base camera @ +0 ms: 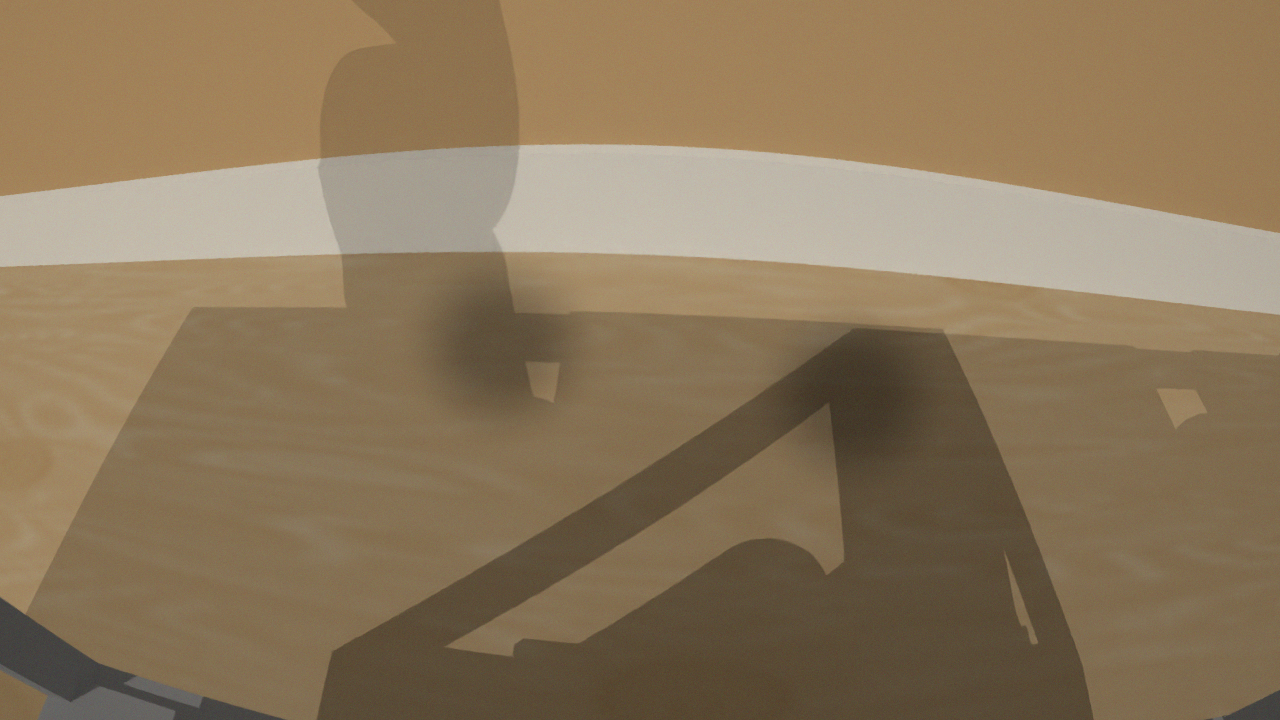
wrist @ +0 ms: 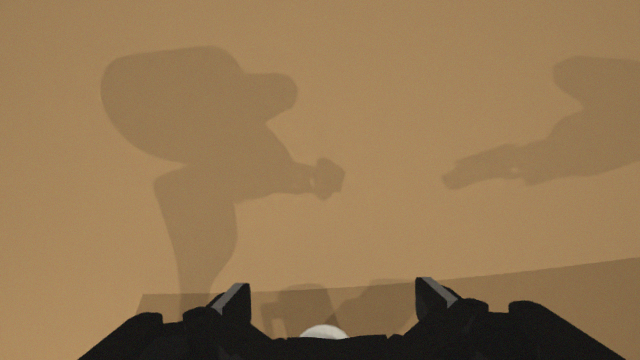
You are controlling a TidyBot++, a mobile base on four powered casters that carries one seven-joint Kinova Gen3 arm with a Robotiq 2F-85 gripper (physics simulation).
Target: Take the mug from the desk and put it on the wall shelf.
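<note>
My gripper (wrist: 333, 299) is open and empty at the bottom of the wrist view, its two black fingers wide apart, facing a tan wall. A white rounded top (wrist: 324, 331), which may be the mug's, peeks over the gripper's dark body between the fingers, low in the wrist view. The rest of it is hidden, and its distance from the fingertips cannot be told. The desk top and the wall shelf do not show clearly in either view.
The tan wall (base camera: 805, 80) (wrist: 380, 90) bears shadows of the arm and gripper. In the base camera view a white baseboard (base camera: 716, 201) runs along its foot, above a wood floor (base camera: 268, 537) with broad shadows. Dark grey base edges (base camera: 40, 640) show at the lower corners.
</note>
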